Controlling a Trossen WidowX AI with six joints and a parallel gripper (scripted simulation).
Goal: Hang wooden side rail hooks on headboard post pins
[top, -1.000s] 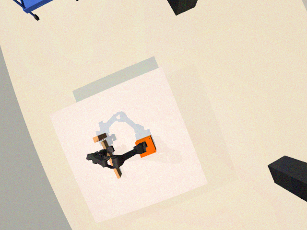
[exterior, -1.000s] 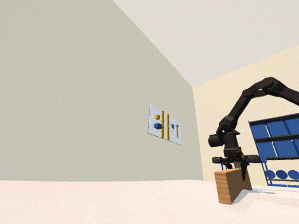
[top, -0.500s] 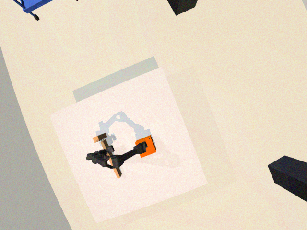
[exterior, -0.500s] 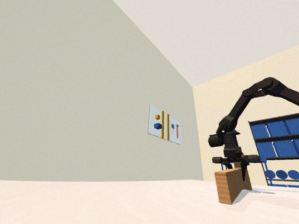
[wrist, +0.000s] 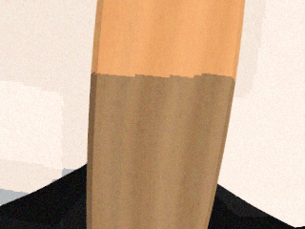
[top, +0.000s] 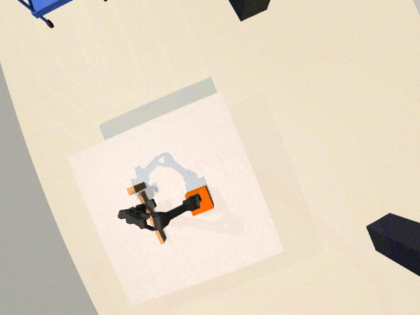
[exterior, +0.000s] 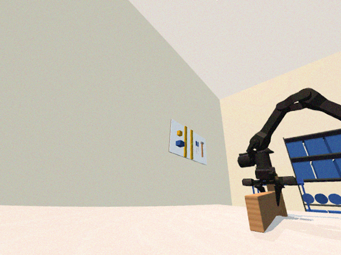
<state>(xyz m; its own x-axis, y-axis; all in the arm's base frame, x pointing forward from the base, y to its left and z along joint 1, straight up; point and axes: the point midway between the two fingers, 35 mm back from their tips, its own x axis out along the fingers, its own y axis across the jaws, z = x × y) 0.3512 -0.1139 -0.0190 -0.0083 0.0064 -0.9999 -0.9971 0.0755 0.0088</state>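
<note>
Right now my gripper tip is 10 mm past the wooden headboard post, 130 mm to the left of it and 40 mm below it.
</note>
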